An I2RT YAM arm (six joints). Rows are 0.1 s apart.
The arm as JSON. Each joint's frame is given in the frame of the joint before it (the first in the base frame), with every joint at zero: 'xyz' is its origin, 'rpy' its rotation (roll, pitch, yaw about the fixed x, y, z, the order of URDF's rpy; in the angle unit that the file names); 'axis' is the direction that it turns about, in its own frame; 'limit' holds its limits. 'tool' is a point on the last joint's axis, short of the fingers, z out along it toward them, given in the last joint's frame.
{
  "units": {
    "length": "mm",
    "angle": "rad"
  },
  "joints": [
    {
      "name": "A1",
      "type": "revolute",
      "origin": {
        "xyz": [
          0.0,
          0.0,
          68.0
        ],
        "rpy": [
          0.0,
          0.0,
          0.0
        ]
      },
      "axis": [
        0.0,
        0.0,
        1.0
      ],
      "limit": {
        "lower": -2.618,
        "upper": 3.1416
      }
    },
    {
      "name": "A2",
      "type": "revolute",
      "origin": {
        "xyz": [
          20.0,
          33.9,
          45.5
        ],
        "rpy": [
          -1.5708,
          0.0,
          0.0
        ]
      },
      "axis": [
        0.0,
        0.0,
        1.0
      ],
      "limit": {
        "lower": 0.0,
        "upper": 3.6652
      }
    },
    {
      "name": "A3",
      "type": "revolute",
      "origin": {
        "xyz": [
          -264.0,
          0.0,
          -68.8
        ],
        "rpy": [
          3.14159,
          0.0,
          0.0
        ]
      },
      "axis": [
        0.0,
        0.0,
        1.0
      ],
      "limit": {
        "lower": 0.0,
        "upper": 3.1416
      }
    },
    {
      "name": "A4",
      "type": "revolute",
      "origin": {
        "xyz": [
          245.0,
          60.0,
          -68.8
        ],
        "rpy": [
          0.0,
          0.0,
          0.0
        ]
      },
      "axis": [
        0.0,
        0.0,
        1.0
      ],
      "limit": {
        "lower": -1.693,
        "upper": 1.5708
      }
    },
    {
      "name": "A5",
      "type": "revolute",
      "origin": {
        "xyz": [
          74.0,
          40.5,
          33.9
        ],
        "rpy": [
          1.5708,
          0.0,
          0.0
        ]
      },
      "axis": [
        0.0,
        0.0,
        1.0
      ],
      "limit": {
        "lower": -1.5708,
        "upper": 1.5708
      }
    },
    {
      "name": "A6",
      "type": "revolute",
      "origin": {
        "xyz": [
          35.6,
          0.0,
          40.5
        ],
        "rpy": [
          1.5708,
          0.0,
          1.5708
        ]
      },
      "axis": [
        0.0,
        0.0,
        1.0
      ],
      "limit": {
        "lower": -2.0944,
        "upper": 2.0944
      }
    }
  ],
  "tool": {
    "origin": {
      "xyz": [
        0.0,
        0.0,
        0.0
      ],
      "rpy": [
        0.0,
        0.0,
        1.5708
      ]
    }
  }
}
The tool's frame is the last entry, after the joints.
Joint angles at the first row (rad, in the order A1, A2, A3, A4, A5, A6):
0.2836 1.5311 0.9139 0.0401 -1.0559 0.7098
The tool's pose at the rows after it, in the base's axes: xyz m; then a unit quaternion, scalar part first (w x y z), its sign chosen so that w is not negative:
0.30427, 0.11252, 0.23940, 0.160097, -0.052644, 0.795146, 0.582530
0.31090, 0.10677, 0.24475, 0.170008, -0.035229, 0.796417, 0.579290
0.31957, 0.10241, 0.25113, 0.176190, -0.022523, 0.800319, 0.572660
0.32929, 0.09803, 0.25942, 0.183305, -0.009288, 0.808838, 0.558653
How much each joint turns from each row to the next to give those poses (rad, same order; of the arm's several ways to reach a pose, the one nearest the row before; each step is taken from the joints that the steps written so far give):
-0.0241 -0.0020 0.0152 -0.0021 0.0165 0.0293
-0.0213 0.0062 0.0250 -0.0048 0.0157 0.0214
-0.0180 0.0173 0.0476 -0.0402 0.0148 -0.0022
-0.0170 0.0212 0.0669 -0.0755 0.0285 -0.0215

